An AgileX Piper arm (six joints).
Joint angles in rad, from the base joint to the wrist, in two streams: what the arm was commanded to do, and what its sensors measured. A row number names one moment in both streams.
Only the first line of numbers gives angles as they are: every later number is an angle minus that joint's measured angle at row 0.
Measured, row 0: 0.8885, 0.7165, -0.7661, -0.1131, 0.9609, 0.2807
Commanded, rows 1 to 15: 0.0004, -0.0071, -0.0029, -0.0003, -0.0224, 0.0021; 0.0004, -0.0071, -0.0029, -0.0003, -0.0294, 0.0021; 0.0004, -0.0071, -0.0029, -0.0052, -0.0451, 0.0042; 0.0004, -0.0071, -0.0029, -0.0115, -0.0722, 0.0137; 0.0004, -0.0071, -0.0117, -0.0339, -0.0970, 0.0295; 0.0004, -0.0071, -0.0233, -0.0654, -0.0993, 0.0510; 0.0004, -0.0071, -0.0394, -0.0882, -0.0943, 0.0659; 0.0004, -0.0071, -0.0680, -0.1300, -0.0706, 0.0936; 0.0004, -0.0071, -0.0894, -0.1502, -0.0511, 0.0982; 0.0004, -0.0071, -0.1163, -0.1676, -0.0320, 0.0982; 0.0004, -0.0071, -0.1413, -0.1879, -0.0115, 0.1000; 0.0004, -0.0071, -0.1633, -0.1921, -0.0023, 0.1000; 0.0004, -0.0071, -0.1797, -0.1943, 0.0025, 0.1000; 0.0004, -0.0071, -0.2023, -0.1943, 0.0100, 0.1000; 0.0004, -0.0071, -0.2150, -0.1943, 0.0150, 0.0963
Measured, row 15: 0.0000, -0.0023, -0.1477, -0.1702, -0.0194, 0.0938
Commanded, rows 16 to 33: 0.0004, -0.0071, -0.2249, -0.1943, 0.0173, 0.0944; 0.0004, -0.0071, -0.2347, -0.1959, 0.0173, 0.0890; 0.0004, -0.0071, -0.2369, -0.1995, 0.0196, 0.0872; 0.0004, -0.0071, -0.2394, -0.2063, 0.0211, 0.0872; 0.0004, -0.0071, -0.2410, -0.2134, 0.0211, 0.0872; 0.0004, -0.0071, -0.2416, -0.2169, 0.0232, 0.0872; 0.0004, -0.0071, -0.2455, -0.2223, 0.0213, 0.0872; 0.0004, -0.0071, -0.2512, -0.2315, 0.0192, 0.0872; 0.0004, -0.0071, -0.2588, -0.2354, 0.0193, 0.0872; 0.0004, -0.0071, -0.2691, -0.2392, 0.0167, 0.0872; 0.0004, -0.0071, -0.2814, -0.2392, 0.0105, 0.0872; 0.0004, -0.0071, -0.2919, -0.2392, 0.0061, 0.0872; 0.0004, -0.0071, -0.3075, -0.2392, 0.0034, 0.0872; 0.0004, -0.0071, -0.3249, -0.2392, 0.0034, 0.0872; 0.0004, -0.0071, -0.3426, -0.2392, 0.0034, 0.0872; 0.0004, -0.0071, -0.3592, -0.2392, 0.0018, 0.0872; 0.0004, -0.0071, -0.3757, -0.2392, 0.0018, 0.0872; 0.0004, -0.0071, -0.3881, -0.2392, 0.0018, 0.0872
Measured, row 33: 0.0000, -0.0039, -0.3303, -0.2254, 0.0137, 0.0954
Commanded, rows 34 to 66: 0.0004, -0.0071, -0.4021, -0.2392, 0.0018, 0.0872; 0.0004, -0.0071, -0.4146, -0.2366, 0.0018, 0.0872; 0.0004, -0.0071, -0.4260, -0.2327, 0.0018, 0.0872; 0.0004, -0.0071, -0.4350, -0.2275, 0.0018, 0.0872; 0.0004, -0.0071, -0.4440, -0.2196, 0.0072, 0.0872; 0.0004, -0.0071, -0.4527, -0.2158, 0.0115, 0.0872; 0.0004, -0.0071, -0.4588, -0.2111, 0.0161, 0.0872; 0.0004, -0.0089, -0.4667, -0.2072, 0.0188, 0.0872; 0.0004, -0.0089, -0.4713, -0.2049, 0.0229, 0.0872; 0.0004, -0.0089, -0.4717, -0.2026, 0.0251, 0.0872; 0.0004, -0.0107, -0.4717, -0.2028, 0.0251, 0.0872; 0.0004, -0.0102, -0.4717, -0.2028, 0.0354, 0.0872; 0.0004, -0.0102, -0.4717, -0.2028, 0.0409, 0.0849; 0.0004, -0.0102, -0.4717, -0.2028, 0.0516, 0.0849; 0.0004, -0.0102, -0.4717, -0.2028, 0.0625, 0.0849; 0.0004, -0.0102, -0.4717, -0.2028, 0.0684, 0.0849; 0.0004, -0.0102, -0.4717, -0.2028, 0.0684, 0.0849; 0.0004, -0.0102, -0.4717, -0.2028, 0.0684, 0.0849; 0.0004, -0.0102, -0.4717, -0.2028, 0.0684, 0.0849; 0.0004, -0.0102, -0.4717, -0.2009, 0.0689, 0.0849; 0.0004, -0.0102, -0.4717, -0.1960, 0.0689, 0.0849; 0.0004, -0.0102, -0.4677, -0.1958, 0.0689, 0.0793; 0.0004, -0.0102, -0.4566, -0.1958, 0.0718, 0.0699; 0.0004, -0.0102, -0.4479, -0.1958, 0.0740, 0.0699; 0.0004, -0.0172, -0.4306, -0.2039, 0.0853, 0.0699; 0.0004, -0.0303, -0.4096, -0.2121, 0.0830, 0.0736; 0.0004, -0.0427, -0.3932, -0.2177, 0.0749, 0.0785; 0.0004, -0.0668, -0.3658, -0.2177, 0.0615, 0.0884; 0.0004, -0.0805, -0.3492, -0.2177, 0.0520, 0.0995; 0.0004, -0.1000, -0.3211, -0.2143, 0.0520, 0.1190; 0.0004, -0.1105, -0.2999, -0.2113, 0.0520, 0.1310; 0.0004, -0.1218, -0.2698, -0.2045, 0.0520, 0.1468; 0.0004, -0.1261, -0.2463, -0.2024, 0.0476, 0.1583
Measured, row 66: 0.0000, -0.1021, -0.3146, -0.2119, 0.0596, 0.1210
